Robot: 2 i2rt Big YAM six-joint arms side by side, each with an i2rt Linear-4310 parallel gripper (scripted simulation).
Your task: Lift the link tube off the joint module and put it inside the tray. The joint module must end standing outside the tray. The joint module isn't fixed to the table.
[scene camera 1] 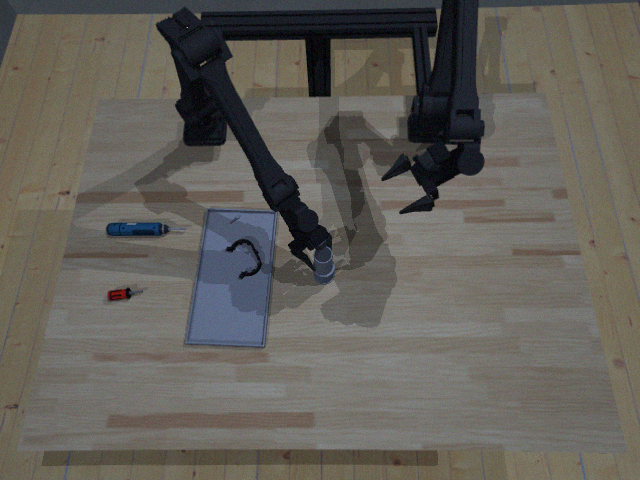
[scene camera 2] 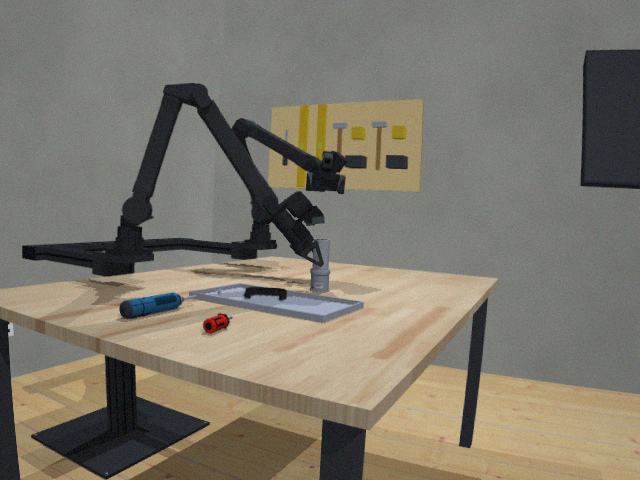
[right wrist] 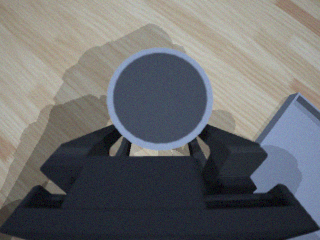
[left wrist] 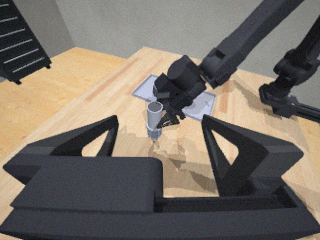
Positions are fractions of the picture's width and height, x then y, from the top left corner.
Labels:
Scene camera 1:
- my left gripper: 0.61,0.41
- tray: 0.35,0.64
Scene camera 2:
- tray: 0.49,0.64
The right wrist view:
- my right gripper: 0.50,0.50
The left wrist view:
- my left gripper: 0.50,0.50
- tray: 0.62,0.45

